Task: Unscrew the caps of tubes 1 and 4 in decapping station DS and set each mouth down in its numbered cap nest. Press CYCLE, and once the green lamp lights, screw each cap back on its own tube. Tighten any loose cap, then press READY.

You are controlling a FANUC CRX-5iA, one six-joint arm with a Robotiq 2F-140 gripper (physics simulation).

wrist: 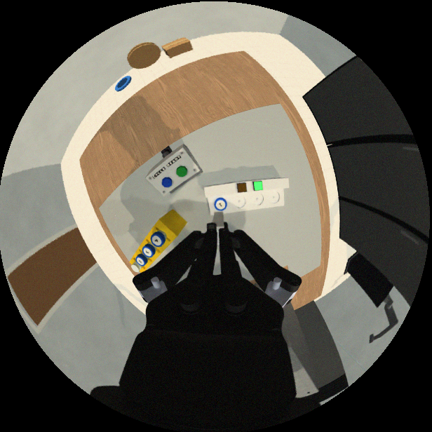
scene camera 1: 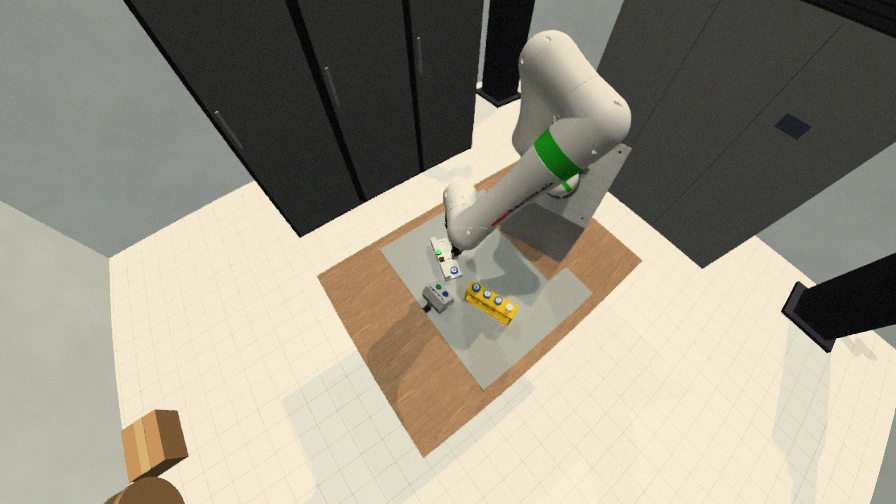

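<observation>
Yellow station DS (scene camera 1: 488,308) (wrist: 172,223) holds a row of tubes. Blue-ringed caps are on tubes 2, 3 and 4 (wrist: 158,239). Tube 1 (scene camera 1: 509,307) (wrist: 135,268) shows a pale top with no cap. Cap 1 (scene camera 1: 454,270) (wrist: 220,204) sits in the end nest of the white nest block (wrist: 225,192); the other three nests are empty. The block's green lamp (scene camera 1: 438,252) (wrist: 258,185) is lit. My gripper (wrist: 218,218) is shut and empty, its tips just short of cap 1 in the wrist view. In the scene view the arm mostly hides it.
A grey control box (scene camera 1: 437,297) (wrist: 155,176) with a blue button (wrist: 167,182) and a green button (wrist: 181,171) stands near the nest block and the yellow station. The button box, block and station stand on a grey mat (scene camera 1: 485,369) over a wooden table top (scene camera 1: 419,413).
</observation>
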